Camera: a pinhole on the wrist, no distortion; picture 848 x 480 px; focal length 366.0 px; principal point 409.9 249.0 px. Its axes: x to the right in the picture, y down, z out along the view. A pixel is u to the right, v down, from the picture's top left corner.
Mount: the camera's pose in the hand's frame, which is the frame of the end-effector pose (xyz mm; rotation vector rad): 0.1 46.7 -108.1 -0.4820 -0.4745 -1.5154
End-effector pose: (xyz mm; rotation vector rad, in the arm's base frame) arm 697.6 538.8 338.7 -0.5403 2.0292 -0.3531
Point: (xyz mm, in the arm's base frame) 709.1 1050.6 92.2
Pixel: 190.2 183.9
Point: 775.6 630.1 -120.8
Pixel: 446.6 457.5
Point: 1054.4 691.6 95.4
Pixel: 564.8 209.8
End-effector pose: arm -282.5 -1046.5 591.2 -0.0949 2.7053 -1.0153
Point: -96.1 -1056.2 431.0
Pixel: 569.8 41.9
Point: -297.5 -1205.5 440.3
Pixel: 805.3 362.1
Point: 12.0 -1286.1 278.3
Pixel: 680.7 97.8
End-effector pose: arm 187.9 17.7 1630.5 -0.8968 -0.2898 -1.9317
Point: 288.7 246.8 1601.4
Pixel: outside the picture
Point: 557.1 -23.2 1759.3
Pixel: 396.8 259.2
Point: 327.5 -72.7 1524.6
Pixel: 157.7 87.2
